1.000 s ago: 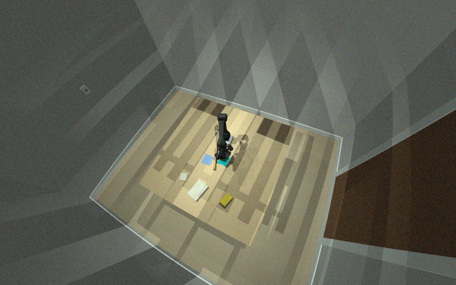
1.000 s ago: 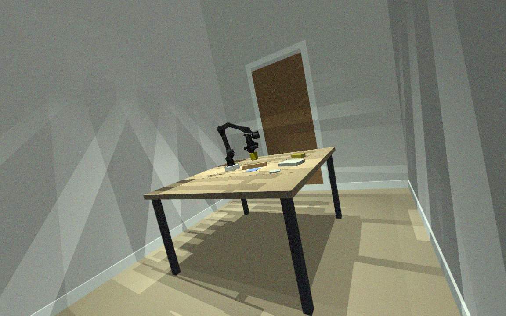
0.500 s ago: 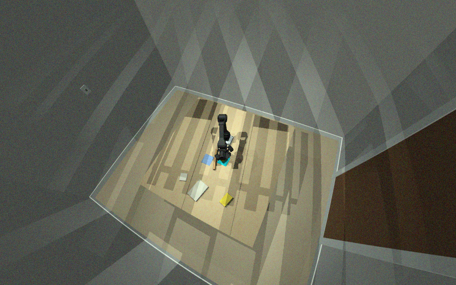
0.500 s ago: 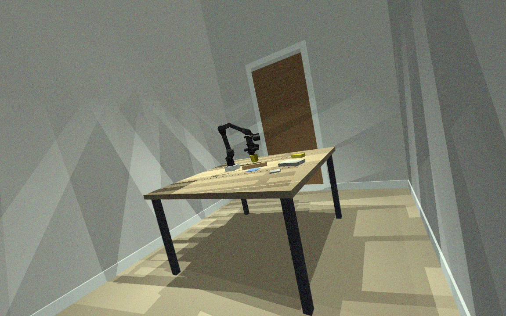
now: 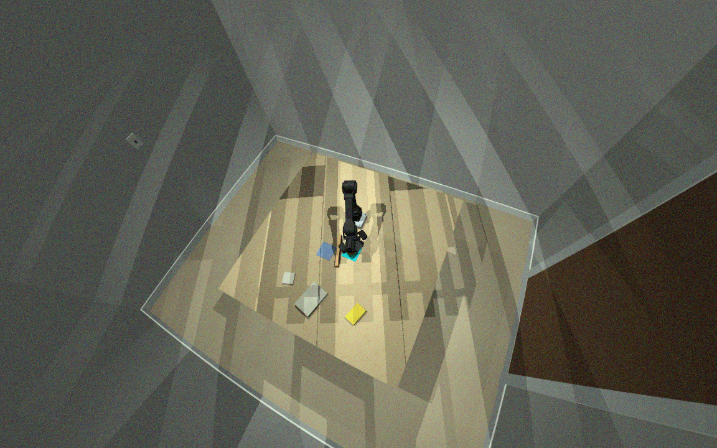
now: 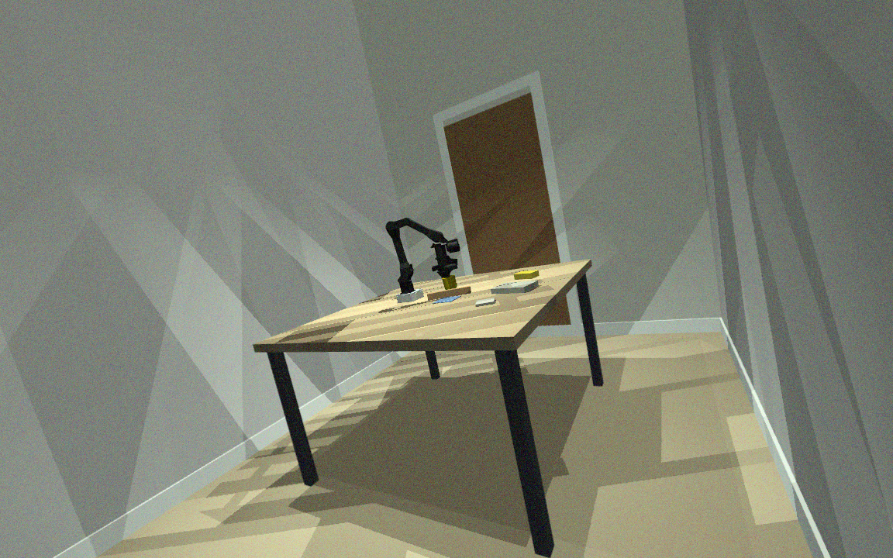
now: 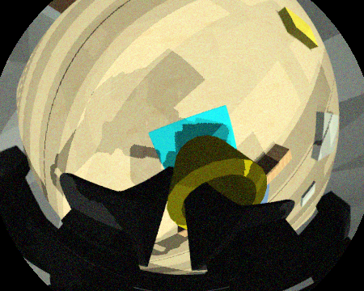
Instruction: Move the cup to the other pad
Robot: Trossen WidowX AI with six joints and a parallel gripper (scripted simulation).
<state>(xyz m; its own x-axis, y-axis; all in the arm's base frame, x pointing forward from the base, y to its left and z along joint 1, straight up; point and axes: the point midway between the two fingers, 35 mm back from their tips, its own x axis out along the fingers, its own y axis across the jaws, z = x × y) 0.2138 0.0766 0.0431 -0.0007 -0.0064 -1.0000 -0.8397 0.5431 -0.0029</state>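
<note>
My gripper tip is now 6 cm above the cyan pad, 2 cm to the left of it and 2 cm short of it. Also, from my gripper tip: yellow cup (2 cm to the right, 2 cm ahead); then light blue pad (18 cm to the right, 8 cm ahead, 6 cm below); then wooden bar (10 cm to the right, 5 cm below, 5 cm ahead).
</note>
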